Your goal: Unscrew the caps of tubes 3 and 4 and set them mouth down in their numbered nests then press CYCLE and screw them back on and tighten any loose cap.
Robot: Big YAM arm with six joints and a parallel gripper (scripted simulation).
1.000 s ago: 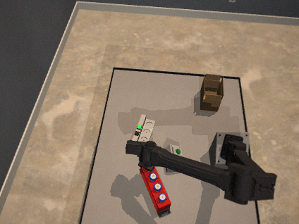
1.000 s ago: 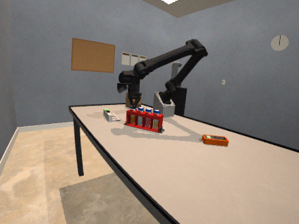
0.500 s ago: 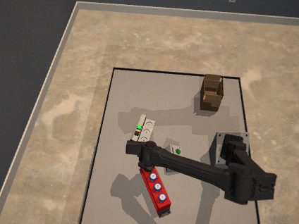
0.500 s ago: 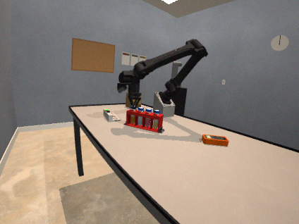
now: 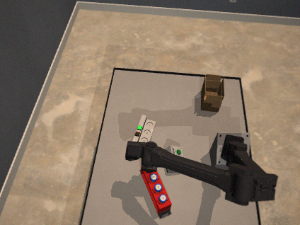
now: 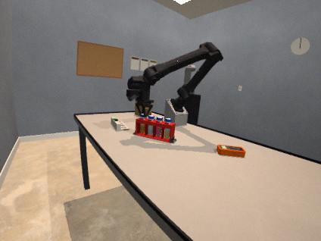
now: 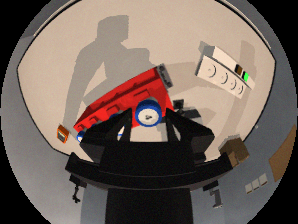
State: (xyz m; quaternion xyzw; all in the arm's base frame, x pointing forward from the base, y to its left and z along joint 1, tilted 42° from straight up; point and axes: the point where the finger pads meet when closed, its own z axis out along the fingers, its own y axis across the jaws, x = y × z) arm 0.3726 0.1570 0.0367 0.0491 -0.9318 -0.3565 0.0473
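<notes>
Now: the blue tube cap right at my hand. From my hand the other things lie so: green key: 130 mm to the right, 130 mm behind, 50 mm below; then key housing: 120 mm behind, 100 mm to the right, 70 mm below; then blue key: 140 mm behind, 80 mm to the right, 50 mm below.
</notes>
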